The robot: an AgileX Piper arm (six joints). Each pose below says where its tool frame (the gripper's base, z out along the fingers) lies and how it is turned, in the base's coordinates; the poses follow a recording.
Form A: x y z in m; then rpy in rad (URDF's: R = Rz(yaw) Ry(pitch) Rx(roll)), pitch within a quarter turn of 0, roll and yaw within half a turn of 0.
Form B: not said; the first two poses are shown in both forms.
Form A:
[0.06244, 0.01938, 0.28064, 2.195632, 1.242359, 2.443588]
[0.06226, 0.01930, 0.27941, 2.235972, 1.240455, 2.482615]
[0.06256, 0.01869, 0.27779, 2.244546, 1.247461, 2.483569]
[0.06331, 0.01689, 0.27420, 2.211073, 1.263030, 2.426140]
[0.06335, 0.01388, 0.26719, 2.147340, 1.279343, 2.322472]
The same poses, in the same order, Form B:
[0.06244, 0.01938, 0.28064, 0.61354, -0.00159, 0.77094, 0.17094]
[0.06226, 0.01930, 0.27941, 0.60972, -0.00384, 0.77465, 0.16775]
[0.06256, 0.01869, 0.27779, 0.61180, -0.00336, 0.77402, 0.16305]
[0.06331, 0.01689, 0.27420, 0.62101, 0.00447, 0.76842, 0.15446]
[0.06335, 0.01388, 0.26719, 0.63364, 0.01967, 0.76022, 0.14204]

